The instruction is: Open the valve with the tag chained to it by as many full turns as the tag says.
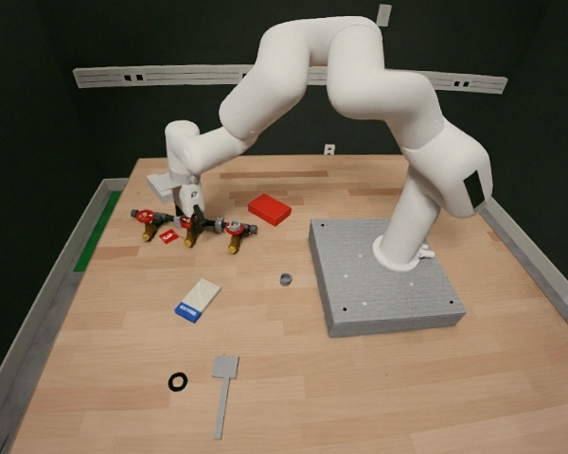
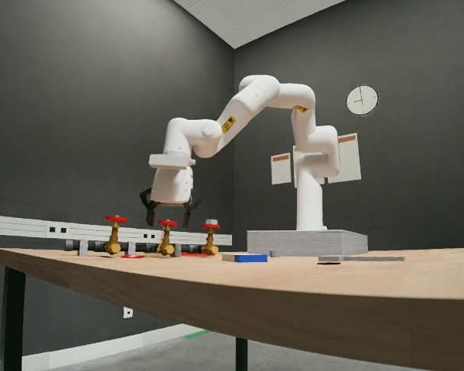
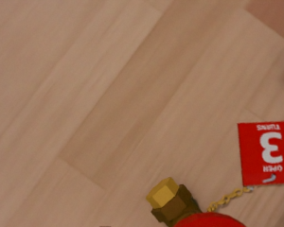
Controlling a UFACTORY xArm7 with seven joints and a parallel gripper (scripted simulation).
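The red tag lies 80 mm below my hand, 80 mm ahead of it and 20 mm to the right of it. From my hand the other things lie so: blue box: 200 mm to the left, 80 mm below, 80 mm behind; then red block: 210 mm behind, 170 mm to the right, 70 mm below; then grey cap: 130 mm behind, 10 mm to the left, 10 mm above.
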